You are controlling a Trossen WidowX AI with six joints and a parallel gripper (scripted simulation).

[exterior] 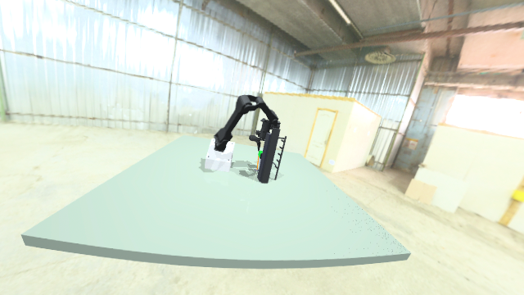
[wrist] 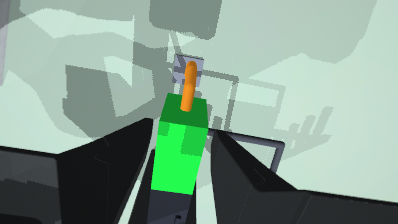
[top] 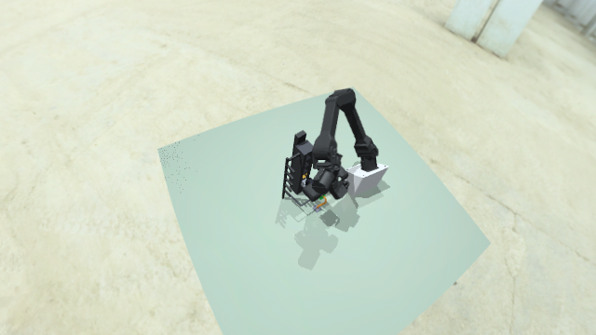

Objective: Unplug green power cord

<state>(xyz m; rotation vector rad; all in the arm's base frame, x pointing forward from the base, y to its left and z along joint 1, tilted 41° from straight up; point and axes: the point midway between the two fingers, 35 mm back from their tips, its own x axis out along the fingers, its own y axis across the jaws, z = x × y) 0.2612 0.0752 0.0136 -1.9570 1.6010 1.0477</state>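
Right now the green plug is 10 mm ahead of my gripper tip and 30 mm to the right of it. The rest, counted from my gripper tip: grey block (140 mm below).
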